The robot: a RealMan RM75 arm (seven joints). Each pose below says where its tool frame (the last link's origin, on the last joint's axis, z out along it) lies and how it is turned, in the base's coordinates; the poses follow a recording.
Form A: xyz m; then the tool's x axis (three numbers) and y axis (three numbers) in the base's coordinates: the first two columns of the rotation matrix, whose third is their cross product.
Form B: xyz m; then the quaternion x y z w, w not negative. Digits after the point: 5 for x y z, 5 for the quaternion.
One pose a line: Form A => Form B
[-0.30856 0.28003 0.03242 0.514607 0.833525 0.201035 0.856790 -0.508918 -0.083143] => [-0.30856 0.28003 0.03242 -0.86596 -0.48799 -0.06757 0.08608]
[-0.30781 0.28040 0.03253 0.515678 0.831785 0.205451 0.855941 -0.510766 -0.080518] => [-0.30781 0.28040 0.03253 -0.86628 -0.48706 -0.07025 0.08597]
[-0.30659 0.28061 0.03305 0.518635 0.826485 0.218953 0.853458 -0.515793 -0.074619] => [-0.30659 0.28061 0.03305 -0.86708 -0.48437 -0.07791 0.08655]
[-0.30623 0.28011 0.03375 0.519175 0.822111 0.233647 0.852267 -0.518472 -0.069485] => [-0.30623 0.28011 0.03375 -0.86710 -0.48275 -0.08582 0.08785]
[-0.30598 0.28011 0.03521 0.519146 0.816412 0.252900 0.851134 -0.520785 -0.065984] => [-0.30598 0.28011 0.03521 -0.86677 -0.48096 -0.09539 0.09100]
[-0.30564 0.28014 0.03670 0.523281 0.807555 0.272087 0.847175 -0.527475 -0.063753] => [-0.30564 0.28014 0.03670 -0.86760 -0.47681 -0.10492 0.09440]
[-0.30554 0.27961 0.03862 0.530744 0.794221 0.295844 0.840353 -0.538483 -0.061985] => [-0.30554 0.27961 0.03862 -0.86926 -0.47011 -0.11674 0.09879]
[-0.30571 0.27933 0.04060 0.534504 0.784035 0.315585 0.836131 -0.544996 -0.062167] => [-0.30571 0.27933 0.04060 -0.86982 -0.46566 -0.12613 0.10326]
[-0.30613 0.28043 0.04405 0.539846 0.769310 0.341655 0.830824 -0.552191 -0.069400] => [-0.30613 0.28043 0.04405 -0.87024 -0.45968 -0.13701 0.11224]
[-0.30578 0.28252 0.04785 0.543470 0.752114 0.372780 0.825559 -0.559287 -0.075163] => [-0.30578 0.28252 0.04785 -0.87000 -0.45335 -0.15079 0.12177]
